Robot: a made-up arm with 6 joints. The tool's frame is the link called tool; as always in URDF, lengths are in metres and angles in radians. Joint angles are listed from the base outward.
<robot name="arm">
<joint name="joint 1" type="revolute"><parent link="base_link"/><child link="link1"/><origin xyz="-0.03 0 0.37" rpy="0 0 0"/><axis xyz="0 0 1"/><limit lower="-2.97" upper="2.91"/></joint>
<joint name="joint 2" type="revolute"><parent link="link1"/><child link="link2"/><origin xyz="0.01 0.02 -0.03" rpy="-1.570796 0 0"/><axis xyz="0 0 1"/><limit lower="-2.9" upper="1.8"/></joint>
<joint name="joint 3" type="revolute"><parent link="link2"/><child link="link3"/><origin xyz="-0.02 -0.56 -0.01" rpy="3.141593 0 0"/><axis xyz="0 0 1"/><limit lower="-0.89" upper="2.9"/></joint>
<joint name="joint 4" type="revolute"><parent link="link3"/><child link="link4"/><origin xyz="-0.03 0.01 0.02" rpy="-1.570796 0 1.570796"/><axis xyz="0 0 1"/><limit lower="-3.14" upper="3.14"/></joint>
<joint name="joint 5" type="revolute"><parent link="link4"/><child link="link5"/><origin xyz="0.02 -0.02 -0.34" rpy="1.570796 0 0"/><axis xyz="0 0 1"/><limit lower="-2.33" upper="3"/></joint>
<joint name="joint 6" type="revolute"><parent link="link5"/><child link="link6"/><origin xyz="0.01 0.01 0.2" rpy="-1.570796 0 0"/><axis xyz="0 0 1"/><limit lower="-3.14" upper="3.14"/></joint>
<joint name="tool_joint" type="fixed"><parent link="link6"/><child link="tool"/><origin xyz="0 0.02 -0.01" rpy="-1.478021 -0.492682 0.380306"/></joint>
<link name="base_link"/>
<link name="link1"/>
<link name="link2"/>
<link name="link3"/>
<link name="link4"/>
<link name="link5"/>
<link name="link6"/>
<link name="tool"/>
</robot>
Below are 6 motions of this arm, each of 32 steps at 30 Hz.
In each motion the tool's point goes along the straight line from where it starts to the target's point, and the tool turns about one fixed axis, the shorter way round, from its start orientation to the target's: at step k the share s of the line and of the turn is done. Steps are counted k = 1, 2, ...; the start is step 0. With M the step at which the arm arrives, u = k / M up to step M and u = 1 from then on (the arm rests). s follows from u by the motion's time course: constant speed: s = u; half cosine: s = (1 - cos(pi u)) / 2; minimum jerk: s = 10 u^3 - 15 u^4 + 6 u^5.
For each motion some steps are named. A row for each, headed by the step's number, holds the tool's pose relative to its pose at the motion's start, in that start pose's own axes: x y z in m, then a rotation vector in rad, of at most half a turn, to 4 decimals.
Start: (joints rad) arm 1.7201 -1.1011 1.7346 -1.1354 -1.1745 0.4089
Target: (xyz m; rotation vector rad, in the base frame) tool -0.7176 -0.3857 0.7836 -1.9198 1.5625 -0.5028
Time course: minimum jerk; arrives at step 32
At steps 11, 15, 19, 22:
11: -0.1266 0.0935 0.1526 0.2294 0.1788 0.0438
15: -0.2479 0.1831 0.2987 0.4491 0.3501 0.0858
19: -0.3770 0.2785 0.4544 0.6831 0.5326 0.1305
22: -0.4603 0.3400 0.5547 0.8339 0.6502 0.1593

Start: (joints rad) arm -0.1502 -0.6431 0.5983 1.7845 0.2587 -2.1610
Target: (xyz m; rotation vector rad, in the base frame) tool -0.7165 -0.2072 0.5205 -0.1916 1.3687 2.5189
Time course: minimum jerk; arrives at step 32
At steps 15, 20, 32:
15: 0.1278 -0.2996 -0.0687 -0.3986 -0.0517 -0.0751
20: 0.2097 -0.4918 -0.1128 -0.6543 -0.0849 -0.1232
32: 0.2893 -0.6785 -0.1556 -0.9027 -0.1171 -0.1700

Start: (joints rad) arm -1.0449 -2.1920 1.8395 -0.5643 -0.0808 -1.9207
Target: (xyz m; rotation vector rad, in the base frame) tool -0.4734 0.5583 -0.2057 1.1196 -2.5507 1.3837
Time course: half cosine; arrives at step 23
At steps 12, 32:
12: -0.0532 -0.0181 -0.0374 0.0942 -0.1761 0.0727
32: -0.0995 -0.0339 -0.0699 0.1764 -0.3297 0.1361

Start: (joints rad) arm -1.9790 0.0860 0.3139 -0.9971 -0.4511 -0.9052
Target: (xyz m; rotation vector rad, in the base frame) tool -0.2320 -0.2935 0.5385 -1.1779 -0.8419 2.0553
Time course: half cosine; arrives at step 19
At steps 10, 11, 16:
10: -0.0605 -0.0406 -0.1521 -0.5493 0.4425 -0.1143
11: -0.0696 -0.0467 -0.1750 -0.6320 0.5091 -0.1315
16: -0.1050 -0.0705 -0.2641 -0.9537 0.7682 -0.1984

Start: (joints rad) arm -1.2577 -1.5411 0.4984 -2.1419 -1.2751 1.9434
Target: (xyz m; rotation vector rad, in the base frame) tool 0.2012 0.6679 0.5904 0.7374 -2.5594 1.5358
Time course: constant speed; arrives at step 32
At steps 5, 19, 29, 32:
5: -0.0166 0.0449 0.0252 0.0139 0.0983 -0.1697
19: -0.0631 0.1706 0.0957 0.0530 0.3737 -0.6449
29: -0.0963 0.2604 0.1461 0.0808 0.5704 -0.9843
32: -0.1062 0.2874 0.1613 0.0892 0.6294 -1.0861

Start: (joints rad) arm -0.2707 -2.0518 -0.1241 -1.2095 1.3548 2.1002
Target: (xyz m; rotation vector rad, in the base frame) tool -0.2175 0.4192 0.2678 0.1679 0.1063 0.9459
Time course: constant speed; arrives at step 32
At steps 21, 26, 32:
21: 0.1508 -0.2837 -0.0726 -0.2958 0.0853 -0.6517
26: 0.1867 -0.3512 -0.0898 -0.3662 0.1056 -0.8069
32: 0.2298 -0.4323 -0.1106 -0.4508 0.1300 -0.9931

